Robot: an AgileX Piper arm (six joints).
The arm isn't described. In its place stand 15 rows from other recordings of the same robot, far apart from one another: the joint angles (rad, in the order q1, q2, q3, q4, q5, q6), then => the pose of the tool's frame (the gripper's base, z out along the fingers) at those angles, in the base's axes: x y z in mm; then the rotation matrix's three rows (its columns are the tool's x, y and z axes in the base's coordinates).
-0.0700, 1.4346, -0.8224, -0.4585, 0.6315, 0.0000 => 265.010 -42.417 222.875; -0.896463 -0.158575 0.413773; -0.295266 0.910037 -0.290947; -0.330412 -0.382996 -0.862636
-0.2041, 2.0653, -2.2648, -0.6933, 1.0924, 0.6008 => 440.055 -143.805 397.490; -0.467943 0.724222 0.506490; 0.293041 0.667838 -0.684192; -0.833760 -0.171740 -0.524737
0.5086, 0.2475, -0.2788, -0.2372, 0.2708, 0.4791 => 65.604 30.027 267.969; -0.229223 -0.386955 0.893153; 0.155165 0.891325 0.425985; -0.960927 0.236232 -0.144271
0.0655, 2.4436, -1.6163, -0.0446, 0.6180, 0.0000 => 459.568 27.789 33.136; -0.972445 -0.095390 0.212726; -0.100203 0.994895 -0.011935; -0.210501 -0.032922 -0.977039
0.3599, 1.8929, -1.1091, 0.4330, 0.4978, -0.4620 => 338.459 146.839 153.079; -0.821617 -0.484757 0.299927; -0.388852 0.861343 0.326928; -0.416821 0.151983 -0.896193
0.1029, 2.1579, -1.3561, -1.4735, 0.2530, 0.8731 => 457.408 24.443 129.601; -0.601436 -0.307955 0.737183; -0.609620 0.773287 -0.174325; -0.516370 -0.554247 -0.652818
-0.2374, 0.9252, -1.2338, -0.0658, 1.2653, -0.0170 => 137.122 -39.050 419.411; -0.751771 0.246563 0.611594; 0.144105 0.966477 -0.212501; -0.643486 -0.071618 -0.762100
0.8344, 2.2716, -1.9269, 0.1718, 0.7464, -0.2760 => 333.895 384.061 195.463; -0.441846 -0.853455 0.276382; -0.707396 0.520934 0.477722; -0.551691 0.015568 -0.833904
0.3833, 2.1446, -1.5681, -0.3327, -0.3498, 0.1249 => 466.123 198.944 226.599; -0.053588 -0.493003 0.868376; -0.222899 0.853589 0.470853; -0.973368 -0.168328 -0.155632
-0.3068, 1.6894, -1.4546, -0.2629, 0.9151, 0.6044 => 344.826 -128.905 306.666; -0.577263 0.708810 0.405408; 0.621732 0.703392 -0.344513; -0.529355 0.053180 -0.846732
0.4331, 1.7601, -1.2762, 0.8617, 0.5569, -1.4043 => 338.660 196.807 257.750; -0.143256 -0.895383 0.421625; -0.656068 0.404878 0.636905; -0.740981 -0.185374 -0.645433
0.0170, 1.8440, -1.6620, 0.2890, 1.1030, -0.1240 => 398.115 29.920 301.270; -0.925687 -0.104617 0.363537; -0.006767 0.965425 0.260593; -0.378230 0.238767 -0.894389
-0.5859, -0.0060, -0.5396, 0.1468, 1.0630, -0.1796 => -2.925 15.901 288.682; -0.390580 0.411775 0.823340; 0.131104 0.910146 -0.392995; -0.911185 -0.045552 -0.409470
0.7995, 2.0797, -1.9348, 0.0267, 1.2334, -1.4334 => 310.669 322.846 270.856; 0.616304 -0.767957 0.174388; -0.784887 -0.580952 0.215517; -0.064197 -0.269699 -0.960803
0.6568, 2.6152, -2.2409, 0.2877, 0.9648, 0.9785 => 414.446 346.333 98.111; -0.904954 0.410102 0.113468; 0.420778 0.822826 0.381973; 0.063284 0.393413 -0.917181
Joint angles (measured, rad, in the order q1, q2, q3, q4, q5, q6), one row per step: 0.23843 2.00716 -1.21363 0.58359 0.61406 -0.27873; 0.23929 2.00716 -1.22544 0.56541 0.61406 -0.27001; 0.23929 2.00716 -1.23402 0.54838 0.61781 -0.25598; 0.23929 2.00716 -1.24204 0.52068 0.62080 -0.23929; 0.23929 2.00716 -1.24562 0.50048 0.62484 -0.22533; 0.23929 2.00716 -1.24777 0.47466 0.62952 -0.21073; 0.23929 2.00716 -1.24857 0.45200 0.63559 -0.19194; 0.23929 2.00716 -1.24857 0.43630 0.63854 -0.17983; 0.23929 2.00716 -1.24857 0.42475 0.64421 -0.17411; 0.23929 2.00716 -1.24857 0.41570 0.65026 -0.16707; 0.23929 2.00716 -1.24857 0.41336 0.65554 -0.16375
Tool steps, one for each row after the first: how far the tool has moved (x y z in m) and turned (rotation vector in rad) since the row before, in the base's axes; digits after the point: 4 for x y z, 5 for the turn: 0.0024 0.0001 0.0024 -0.00870 -0.01146 0.00476; 0.0014 -0.0003 0.0016 -0.00695 -0.00284 -0.00023; 0.0013 -0.0009 0.0013 -0.01469 -0.00411 0.00360; 0.0003 -0.0007 0.0004 -0.01076 0.00141 0.00154; -0.0001 -0.0011 -0.0001 -0.01531 0.00244 0.00452; -0.0004 -0.0010 -0.0003 -0.01235 0.00686 -0.00098; -0.0003 -0.0008 -0.0003 -0.00907 0.00372 -0.00039; -0.0005 -0.0005 -0.0003 -0.00731 0.00499 0.00375; -0.0006 -0.0004 -0.0003 -0.00518 0.00620 0.00103; -0.0005 -0.0001 -0.0001 -0.00094 0.00558 0.00003
